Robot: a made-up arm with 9 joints. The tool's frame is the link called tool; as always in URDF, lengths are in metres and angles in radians. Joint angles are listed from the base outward.
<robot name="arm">
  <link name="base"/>
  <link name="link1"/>
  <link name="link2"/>
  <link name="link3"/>
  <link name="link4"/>
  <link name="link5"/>
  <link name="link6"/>
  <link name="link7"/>
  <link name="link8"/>
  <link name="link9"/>
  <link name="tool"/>
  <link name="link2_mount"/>
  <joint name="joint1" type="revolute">
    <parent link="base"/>
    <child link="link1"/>
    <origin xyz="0 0 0.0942" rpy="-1.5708 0 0"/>
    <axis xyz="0 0 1"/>
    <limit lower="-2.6" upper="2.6"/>
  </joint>
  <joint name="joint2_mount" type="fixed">
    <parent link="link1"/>
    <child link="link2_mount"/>
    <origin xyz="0.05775 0.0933 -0.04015" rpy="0 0 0"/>
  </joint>
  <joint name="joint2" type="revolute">
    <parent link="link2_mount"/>
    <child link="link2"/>
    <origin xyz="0.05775 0.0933 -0.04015" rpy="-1.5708 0 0"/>
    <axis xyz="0 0 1"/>
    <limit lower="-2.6" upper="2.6"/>
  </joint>
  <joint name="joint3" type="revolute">
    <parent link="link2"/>
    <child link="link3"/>
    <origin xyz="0.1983 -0.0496 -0.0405" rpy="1.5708 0 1.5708"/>
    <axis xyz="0 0 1"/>
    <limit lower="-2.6" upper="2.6"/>
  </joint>
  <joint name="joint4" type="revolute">
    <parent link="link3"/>
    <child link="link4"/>
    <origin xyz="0.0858 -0.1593 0.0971" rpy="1.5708 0 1.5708"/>
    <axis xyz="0 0 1"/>
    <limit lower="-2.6" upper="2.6"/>
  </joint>
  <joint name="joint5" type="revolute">
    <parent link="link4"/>
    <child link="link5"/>
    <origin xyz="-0.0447 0.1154 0.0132" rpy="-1.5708 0 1.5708"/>
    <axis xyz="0 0 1"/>
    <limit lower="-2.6" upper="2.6"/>
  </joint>
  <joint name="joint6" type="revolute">
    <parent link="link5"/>
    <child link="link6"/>
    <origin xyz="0.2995 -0.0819 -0.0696" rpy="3.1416 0 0"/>
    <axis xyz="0 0 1"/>
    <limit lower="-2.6" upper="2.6"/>
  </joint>
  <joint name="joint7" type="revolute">
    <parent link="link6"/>
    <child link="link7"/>
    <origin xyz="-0.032 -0.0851 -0.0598" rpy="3.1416 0 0"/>
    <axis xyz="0 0 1"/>
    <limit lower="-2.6" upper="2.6"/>
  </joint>
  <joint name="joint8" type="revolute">
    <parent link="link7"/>
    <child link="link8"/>
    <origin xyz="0.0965 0.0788 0.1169" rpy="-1.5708 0 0"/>
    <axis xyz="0 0 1"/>
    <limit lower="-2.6" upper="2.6"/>
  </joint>
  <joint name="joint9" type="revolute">
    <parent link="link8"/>
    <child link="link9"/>
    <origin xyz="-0.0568 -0.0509 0.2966" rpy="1.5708 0 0"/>
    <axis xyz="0 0 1"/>
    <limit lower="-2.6" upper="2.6"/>
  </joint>
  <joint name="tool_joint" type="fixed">
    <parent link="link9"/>
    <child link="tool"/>
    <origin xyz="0.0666 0.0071 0.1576" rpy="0 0 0"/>
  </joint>
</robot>
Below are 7 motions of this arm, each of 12 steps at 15 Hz.
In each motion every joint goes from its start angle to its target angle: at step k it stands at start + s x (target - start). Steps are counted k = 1, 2, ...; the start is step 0. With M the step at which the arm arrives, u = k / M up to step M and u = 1 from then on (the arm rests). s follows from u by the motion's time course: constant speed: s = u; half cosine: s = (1 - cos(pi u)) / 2; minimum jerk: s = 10 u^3 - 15 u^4 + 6 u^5.
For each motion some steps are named. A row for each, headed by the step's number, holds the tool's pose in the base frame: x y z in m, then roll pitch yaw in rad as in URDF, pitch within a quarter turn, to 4 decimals.
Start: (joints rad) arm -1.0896 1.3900 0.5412 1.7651 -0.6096 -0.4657 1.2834 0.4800 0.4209
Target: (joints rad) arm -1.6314 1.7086 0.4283 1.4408 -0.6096 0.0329 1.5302 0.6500 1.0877
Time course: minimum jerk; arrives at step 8
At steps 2, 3, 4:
2: 0.0677 -0.0302 0.2745 0.3529 -1.2514 -1.7642
3: 0.0134 -0.0314 0.2950 0.3516 -1.2132 -1.6736
4: -0.0627 -0.0373 0.3083 0.3924 -1.1822 -1.5815

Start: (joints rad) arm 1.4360 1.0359 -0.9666 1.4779 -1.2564 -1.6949 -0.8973 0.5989 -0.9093
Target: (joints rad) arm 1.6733 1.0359 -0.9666 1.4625 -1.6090 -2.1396 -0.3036 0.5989 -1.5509
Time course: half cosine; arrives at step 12
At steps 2, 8, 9, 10, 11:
2: 0.3376 0.1427 -0.3628 -1.4141 -0.3318 -0.5912
8: 0.0490 0.1090 -0.2785 -1.6723 -0.2417 -0.3213
9: 0.0111 0.1020 -0.2537 -1.6966 -0.2214 -0.2787
10: -0.0165 0.0964 -0.2328 -1.7122 -0.2050 -0.2460
11: -0.0330 0.0927 -0.2190 -1.7206 -0.1943 -0.2256

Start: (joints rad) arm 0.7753 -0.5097 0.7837 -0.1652 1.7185 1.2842 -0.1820 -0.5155 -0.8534
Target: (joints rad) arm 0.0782 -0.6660 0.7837 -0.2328 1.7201 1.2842 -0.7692 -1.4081 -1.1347
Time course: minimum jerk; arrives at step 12
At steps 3, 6, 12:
3: 0.6563 0.2084 0.3314 0.7017 0.9756 -0.3567
6: 0.5222 0.2753 0.4801 0.6686 0.6734 -0.7387
12: 0.3126 0.3892 0.5679 0.9584 0.3385 -1.0632

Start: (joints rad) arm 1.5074 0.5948 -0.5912 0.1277 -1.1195 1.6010 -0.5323 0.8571 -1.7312
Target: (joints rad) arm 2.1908 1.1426 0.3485 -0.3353 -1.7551 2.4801 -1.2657 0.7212 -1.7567
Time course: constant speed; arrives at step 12
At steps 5, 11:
5: 0.4610 -0.3332 0.0714 -3.0554 1.0929 -2.0605
11: 0.2917 -0.3613 -0.1022 -2.7981 -0.3318 -1.6945

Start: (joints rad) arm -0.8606 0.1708 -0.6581 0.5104 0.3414 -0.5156 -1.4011 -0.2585 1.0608
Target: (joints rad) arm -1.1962 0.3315 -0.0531 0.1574 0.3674 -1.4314 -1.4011 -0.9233 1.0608
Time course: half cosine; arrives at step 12
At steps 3, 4, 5, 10, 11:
3: 0.3244 0.5025 0.9065 -1.7715 -0.6966 1.0237
4: 0.2813 0.4607 0.8981 -1.8243 -0.6621 1.0977
5: 0.2279 0.4108 0.8824 -1.8902 -0.6193 1.1946
10: -0.0203 0.1456 0.7317 -2.2419 -0.3416 1.7481
11: -0.0380 0.1189 0.7130 -2.2739 -0.3075 1.8006

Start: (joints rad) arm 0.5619 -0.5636 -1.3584 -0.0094 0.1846 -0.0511 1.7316 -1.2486 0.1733
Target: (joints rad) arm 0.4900 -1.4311 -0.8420 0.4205 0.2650 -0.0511 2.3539 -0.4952 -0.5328
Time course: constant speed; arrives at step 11
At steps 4, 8, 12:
4: 0.2467 0.4190 0.3315 0.6873 -0.3594 2.8404
8: 0.1878 0.3672 0.4695 0.4167 -0.1665 -2.9351
12: 0.1609 0.2988 0.5458 0.1555 0.0598 -2.6475

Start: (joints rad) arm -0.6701 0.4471 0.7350 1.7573 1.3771 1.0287 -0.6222 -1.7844 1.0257
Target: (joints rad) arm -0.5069 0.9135 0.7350 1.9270 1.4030 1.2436 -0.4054 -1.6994 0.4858
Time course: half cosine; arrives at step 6
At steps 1, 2, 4, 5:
1: -0.0242 0.1331 0.8110 1.5138 -0.3277 2.1376
2: 0.0090 0.1193 0.8110 1.5098 -0.2799 2.0509
4: 0.1022 0.0766 0.8016 1.5328 -0.1376 1.7986
5: 0.1365 0.0586 0.7946 1.5518 -0.0789 1.7052

